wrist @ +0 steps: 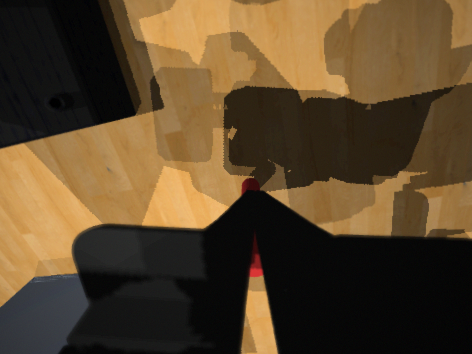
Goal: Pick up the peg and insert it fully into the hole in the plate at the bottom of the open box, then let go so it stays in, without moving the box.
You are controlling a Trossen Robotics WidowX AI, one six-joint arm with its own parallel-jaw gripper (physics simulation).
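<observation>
My gripper is shut, with its two black fingertips meeting near the middle of the wrist view. The red peg shows beyond the fingertips, and its bright red end shows through the narrow gap farther down between the fingers. Most of the peg is hidden behind the fingers, and it is not gripped. The dark open box is at the upper left, apart from the gripper. The hole shows as a small black circle on the dark plate inside it.
A blue-grey flat-sided object is at the lower left, partly hidden by the left finger. The light wooden surface carries dark shadows of the arm and gripper. The box's near edge runs across the upper left.
</observation>
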